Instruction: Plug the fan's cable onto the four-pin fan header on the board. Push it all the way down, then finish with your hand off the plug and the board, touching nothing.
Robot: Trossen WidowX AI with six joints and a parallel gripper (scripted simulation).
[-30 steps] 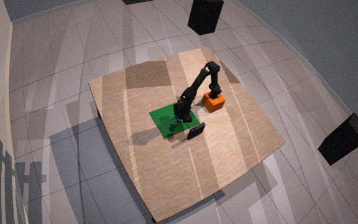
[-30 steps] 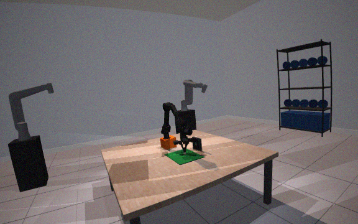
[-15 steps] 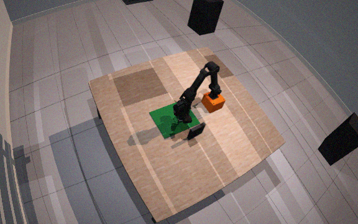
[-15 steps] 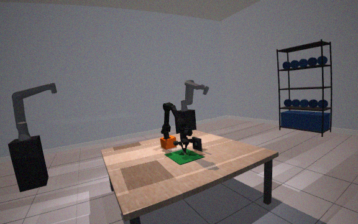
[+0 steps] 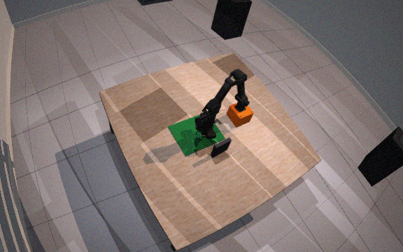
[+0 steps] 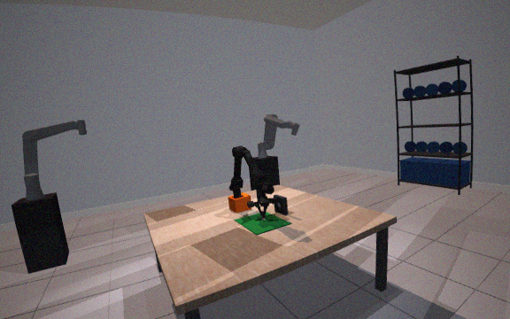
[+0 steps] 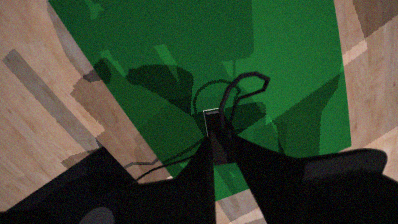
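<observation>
Right now my gripper tip is 1 cm short of the dark plug and 1 cm below it. Round my gripper tip: black fan 15 cm to the left, 3 cm above; then green board 4 cm ahead, 4 cm to the right, 4 cm below.
</observation>
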